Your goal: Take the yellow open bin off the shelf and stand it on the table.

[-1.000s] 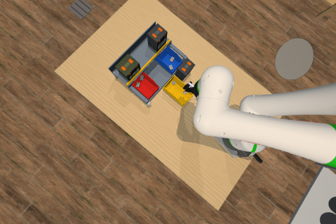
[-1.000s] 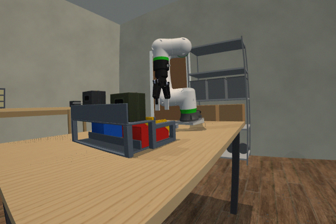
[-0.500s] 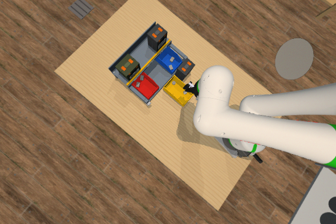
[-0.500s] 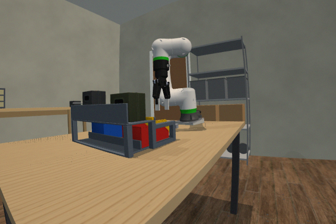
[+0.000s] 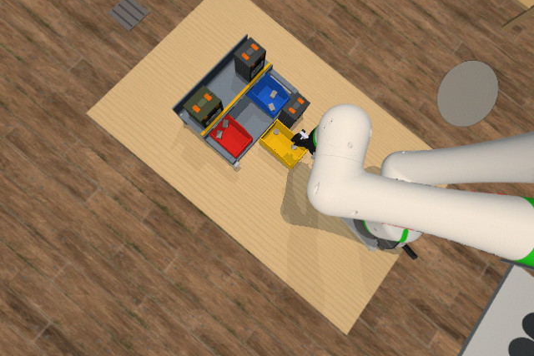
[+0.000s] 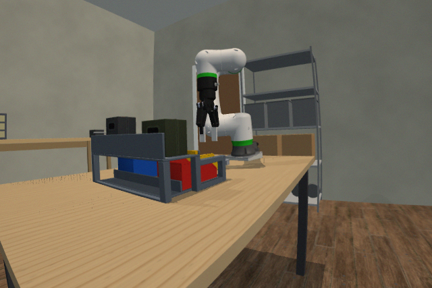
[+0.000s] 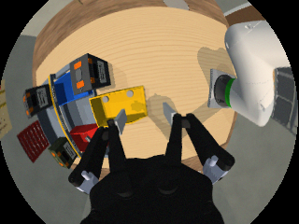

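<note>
My gripper is now 110 mm above the yellow open bin, 80 mm short of it and 10 mm to the right of it. The rest, counted from my hand: red bin (250 mm ahead, 160 mm to the left, 100 mm below); blue bin (290 mm ahead, 100 mm below, 60 mm to the right); black box (380 mm ahead, 50 mm to the right, 10 mm above).
</note>
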